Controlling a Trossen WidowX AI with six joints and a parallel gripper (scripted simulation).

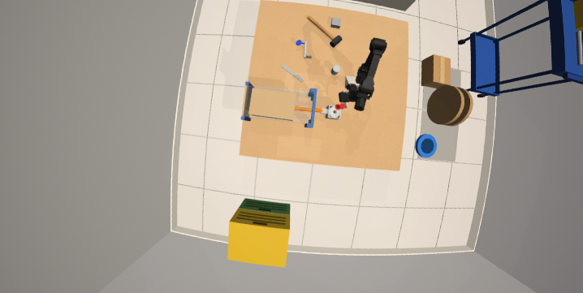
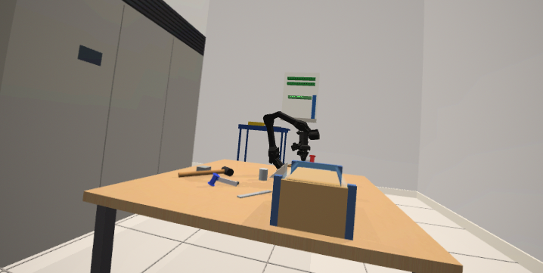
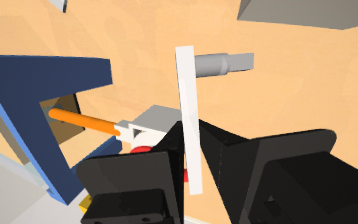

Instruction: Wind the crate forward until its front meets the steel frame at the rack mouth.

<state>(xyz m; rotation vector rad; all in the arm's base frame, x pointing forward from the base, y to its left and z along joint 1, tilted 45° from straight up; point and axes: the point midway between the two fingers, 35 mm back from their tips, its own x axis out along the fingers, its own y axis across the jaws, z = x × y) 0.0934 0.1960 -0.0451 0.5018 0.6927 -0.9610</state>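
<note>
Right now the red-knobbed crank handle is 10 mm to the left of my gripper tip and 10 mm above it. Also, from my gripper tip: blue steel frame 200 mm ahead, 110 mm to the left, 20 mm below; then red grip 20 mm ahead, 60 mm to the left, 30 mm above; then hand winch 30 mm ahead, 80 mm to the left, 90 mm below.
</note>
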